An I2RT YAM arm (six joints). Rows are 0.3 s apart.
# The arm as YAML. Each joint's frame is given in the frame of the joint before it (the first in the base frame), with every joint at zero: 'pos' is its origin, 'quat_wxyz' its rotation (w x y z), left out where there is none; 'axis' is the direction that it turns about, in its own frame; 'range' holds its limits. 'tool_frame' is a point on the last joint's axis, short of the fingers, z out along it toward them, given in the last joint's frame.
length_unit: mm
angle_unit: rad
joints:
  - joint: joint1
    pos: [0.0, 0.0, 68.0]
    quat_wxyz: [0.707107, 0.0, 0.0, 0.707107]
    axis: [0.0, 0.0, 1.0]
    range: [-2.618, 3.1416]
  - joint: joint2
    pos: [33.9, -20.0, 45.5]
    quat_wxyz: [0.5, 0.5, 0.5, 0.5]
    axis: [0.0, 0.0, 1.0]
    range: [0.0, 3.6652]
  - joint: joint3
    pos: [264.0, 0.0, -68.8]
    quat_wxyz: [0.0, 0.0, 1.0, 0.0]
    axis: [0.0, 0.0, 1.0]
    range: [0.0, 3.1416]
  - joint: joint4
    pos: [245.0, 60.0, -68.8]
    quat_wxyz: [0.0, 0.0, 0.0, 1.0]
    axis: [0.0, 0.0, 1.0]
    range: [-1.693, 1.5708]
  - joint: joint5
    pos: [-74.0, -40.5, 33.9]
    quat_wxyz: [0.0, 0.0, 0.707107, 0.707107]
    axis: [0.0, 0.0, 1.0]
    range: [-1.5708, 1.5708]
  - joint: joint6
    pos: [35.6, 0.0, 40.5]
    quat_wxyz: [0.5, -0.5, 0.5, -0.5]
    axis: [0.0, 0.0, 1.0]
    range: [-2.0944, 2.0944]
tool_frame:
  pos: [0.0, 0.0, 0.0]
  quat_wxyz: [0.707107, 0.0, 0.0, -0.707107]
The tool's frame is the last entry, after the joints.
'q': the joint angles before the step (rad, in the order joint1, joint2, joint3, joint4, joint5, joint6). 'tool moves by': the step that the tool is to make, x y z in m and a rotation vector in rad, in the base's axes. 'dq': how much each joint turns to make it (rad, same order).
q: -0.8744 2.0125 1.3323 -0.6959 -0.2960 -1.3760
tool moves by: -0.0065 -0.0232 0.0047 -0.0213 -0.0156 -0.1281
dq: -0.0486 0.0231 0.0510 0.0214 0.0183 0.0806
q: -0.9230 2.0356 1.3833 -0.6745 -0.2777 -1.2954
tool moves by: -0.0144 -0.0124 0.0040 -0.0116 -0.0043 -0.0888
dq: -0.0466 -0.0096 0.0006 0.0128 0.0139 0.0415
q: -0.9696 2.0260 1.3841 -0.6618 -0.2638 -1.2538
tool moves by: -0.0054 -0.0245 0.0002 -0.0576 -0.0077 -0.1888
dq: -0.0384 0.0321 0.0399 0.0763 0.0699 0.1392
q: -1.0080 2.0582 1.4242 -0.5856 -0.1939 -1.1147
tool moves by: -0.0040 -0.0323 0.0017 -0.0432 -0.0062 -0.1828
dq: -0.0414 0.0687 0.1055 0.0236 0.0685 0.1265
